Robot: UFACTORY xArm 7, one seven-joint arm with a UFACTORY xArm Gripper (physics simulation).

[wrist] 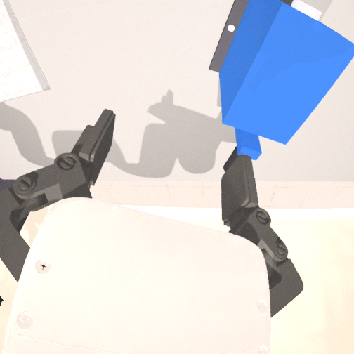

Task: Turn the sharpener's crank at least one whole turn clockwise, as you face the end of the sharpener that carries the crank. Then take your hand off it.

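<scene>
The blue sharpener (287, 70) is at the upper right of the wrist view, on a dark base plate (222, 52) with a white dot. Its blue crank arm (248, 144) sticks out below the body, toward the table's edge. A dark crank handle (231, 159) shows in part beside the crank arm, at the tip of the right-hand finger, which hides the rest of it. My gripper (174, 146) is open with nothing between its fingers. Its right-hand fingertip is at the crank in this view; whether they touch is not clear.
A white, flat-sided object (17, 55) lies at the upper left. A small white part (306, 10) shows behind the sharpener at the top right. The table's tiled-looking edge (310, 194) runs across below the sharpener. Shadows of the arm and sharpener fall on the table top (125, 55).
</scene>
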